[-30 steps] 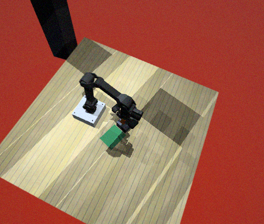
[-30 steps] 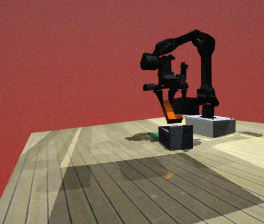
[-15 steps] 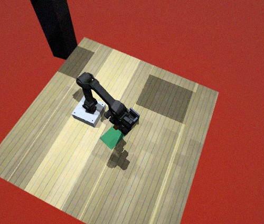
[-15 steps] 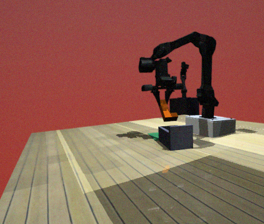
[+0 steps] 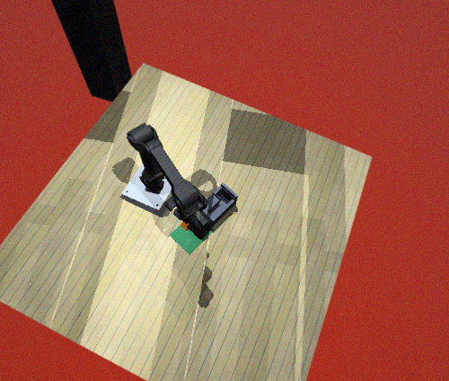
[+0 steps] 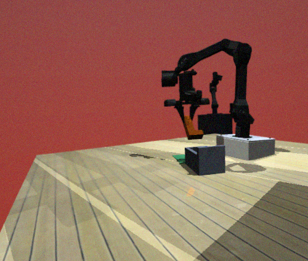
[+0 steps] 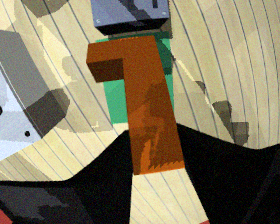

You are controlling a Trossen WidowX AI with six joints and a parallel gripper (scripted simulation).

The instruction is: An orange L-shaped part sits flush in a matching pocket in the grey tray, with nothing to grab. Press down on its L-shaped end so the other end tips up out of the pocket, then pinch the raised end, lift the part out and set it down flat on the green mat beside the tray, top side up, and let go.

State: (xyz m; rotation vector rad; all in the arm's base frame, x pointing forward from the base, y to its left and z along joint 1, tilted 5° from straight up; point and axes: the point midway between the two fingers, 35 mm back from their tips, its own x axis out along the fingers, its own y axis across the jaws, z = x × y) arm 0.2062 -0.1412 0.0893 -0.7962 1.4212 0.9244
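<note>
Right now the green mat is 170 mm below my gripper tip, 10 mm to the left of it and 10 mm ahead of it. Also, from my gripper tip: orange L-shaped part 40 mm to the left, 30 mm below; tray 170 mm below, 150 mm to the left, 80 mm ahead.
</note>
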